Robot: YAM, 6 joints.
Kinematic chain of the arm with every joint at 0, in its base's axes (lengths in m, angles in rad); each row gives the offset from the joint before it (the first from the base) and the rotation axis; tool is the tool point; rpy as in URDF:
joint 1: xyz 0 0 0.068 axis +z
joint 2: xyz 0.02 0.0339 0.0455 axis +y
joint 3: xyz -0.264 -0.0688 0 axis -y
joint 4: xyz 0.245 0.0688 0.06 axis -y
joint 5: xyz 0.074 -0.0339 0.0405 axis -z
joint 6: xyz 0.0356 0 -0.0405 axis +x
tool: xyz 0 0 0 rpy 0 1.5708 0
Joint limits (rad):
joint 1: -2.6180..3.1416
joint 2: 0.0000..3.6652
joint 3: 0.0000..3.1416
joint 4: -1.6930..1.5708
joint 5: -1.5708..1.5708
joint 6: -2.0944..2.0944
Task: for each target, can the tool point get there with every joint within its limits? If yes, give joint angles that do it. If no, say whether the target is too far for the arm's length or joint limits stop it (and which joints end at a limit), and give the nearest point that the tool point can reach.
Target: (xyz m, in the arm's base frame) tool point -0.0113 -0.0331 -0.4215
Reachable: no: joint limits stop it (at a limit: joint 2) | nearest point -0.0256 -0.0749 -0.3382 | short by 0.094 m
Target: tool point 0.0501 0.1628 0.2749
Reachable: yes | joints 1.1160 0.8174 0.6871 -0.5152 -0.8379 -1.5194
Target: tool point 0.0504 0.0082 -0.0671
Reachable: yes | joints -0.1316 3.2939 0.8598 -1.3556 -0.4256 0.2303
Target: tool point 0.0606 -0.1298 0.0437
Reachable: yes | joints -1.0058 2.1711 0.6309 -1.1609 0.5414 0.3241
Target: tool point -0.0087 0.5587 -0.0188
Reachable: yes | joints 1.6139 2.9452 2.3543 -0.5657 0.4463 -1.2545
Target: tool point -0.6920 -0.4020 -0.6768
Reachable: no: too far | nearest point -0.4159 -0.2416 -0.2958 | short by 0.497 m
